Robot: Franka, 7 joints.
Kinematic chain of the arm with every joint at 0, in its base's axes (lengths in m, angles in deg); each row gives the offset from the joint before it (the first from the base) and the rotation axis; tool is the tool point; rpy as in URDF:
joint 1: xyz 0 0 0.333 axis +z
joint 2: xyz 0 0 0 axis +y
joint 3: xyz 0 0 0.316 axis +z
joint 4: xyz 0.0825 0 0 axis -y
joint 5: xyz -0.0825 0 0.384 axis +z
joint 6: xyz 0 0 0 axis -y
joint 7: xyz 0.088 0 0 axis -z
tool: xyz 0 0 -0.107 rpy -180 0 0
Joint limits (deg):
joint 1: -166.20..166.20
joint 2: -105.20..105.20
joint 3: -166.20..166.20
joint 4: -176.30..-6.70
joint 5: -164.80..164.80
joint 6: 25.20..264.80
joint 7: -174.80..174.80
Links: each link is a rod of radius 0.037 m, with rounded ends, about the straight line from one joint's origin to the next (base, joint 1, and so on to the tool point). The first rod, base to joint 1, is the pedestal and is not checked.
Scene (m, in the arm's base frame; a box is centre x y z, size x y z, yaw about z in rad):
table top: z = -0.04
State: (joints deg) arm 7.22 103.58 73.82 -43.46 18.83 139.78 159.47
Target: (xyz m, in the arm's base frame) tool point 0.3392 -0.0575 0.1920
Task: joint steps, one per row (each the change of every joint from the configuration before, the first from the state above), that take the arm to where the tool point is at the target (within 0.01 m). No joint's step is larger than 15 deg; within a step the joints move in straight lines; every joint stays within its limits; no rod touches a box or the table.
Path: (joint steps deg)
1: -10.72 -11.46 -5.37 -14.20 -2.47 -12.91 0.00
2: -10.71 -11.45 -5.38 -14.20 -2.47 -12.92 0.00
3: -10.72 -11.46 -5.37 -14.21 -2.47 -12.91 0.00
4: -10.71 -11.45 -5.38 -14.20 -2.47 -12.91 0.00
5: -10.72 -11.46 -5.37 -14.20 -2.47 -12.92 0.00
6: -10.72 -11.45 -5.38 -14.20 -2.47 -12.91 0.00

